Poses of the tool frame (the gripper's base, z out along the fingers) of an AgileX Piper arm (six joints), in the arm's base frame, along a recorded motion.
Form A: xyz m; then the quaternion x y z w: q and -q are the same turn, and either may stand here.
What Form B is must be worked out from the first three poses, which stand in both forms.
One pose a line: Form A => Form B
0.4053 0.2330 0.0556 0.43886 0.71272 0.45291 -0.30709 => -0.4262 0.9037 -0.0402 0.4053; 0.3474 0.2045 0.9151 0.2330; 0.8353 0.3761 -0.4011 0.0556; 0 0 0 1
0.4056 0.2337 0.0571 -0.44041 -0.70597 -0.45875 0.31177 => -0.4177 0.9079 -0.0361 0.4056; 0.3358 0.1912 0.9223 0.2337; 0.8443 0.3731 -0.3847 0.0571; 0 0 0 1
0.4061 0.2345 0.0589 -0.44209 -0.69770 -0.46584 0.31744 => -0.4076 0.9126 -0.0311 0.4061; 0.3211 0.1751 0.9307 0.2345; 0.8548 0.3694 -0.3645 0.0589; 0 0 0 1
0.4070 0.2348 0.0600 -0.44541 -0.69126 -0.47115 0.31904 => -0.3996 0.9164 -0.0214 0.4070; 0.3152 0.1593 0.9356 0.2348; 0.8608 0.3672 -0.3525 0.0600; 0 0 0 1
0.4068 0.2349 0.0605 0.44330 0.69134 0.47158 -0.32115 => -0.4007 0.9158 -0.0259 0.4068; 0.3100 0.1622 0.9368 0.2349; 0.8622 0.3673 -0.3489 0.0605; 0 0 0 1
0.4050 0.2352 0.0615 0.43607 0.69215 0.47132 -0.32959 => -0.4024 0.9143 -0.0452 0.4050; 0.2930 0.1754 0.9399 0.2352; 0.8673 0.3650 -0.3385 0.0615; 0 0 0 1
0.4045 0.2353 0.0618 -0.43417 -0.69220 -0.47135 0.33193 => -0.4026 0.9140 -0.0502 0.4045; 0.2882 0.1786 0.9408 0.2353; 0.8688 0.3643 -0.3353 0.0618; 0 0 0 1
